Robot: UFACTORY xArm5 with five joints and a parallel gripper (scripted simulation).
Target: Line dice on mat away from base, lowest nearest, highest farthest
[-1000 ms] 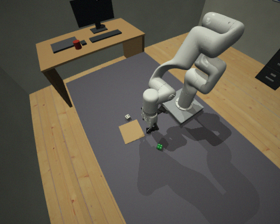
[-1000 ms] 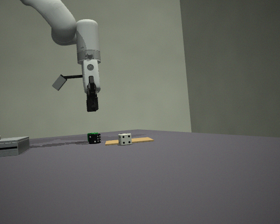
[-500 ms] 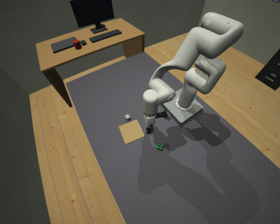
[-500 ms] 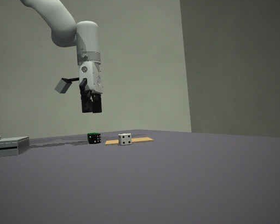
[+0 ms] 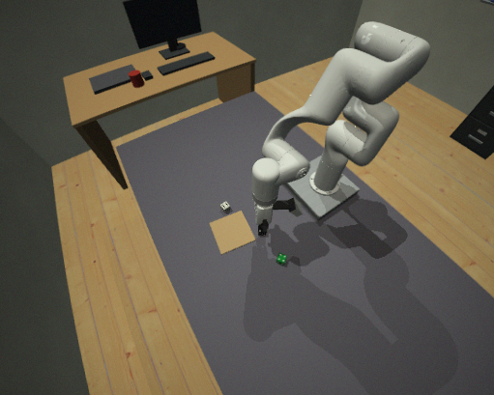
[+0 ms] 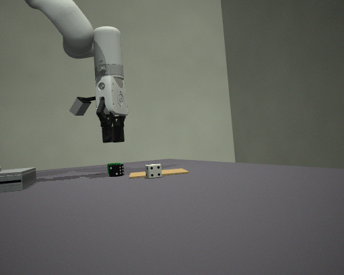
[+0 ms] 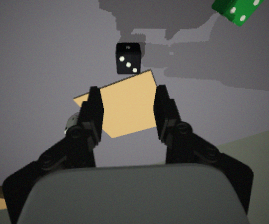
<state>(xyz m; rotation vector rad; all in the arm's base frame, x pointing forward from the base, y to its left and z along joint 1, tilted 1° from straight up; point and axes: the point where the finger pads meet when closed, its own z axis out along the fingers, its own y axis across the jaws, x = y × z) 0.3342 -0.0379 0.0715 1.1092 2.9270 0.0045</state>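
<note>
Now: the black die 9 cm below my hand. Also, from my hand: tan mat: 9 cm ahead, 8 cm to the right, 11 cm below; green die: 3 cm ahead, 13 cm to the left, 9 cm below; white die: 4 cm ahead, 18 cm to the right, 9 cm below.
</note>
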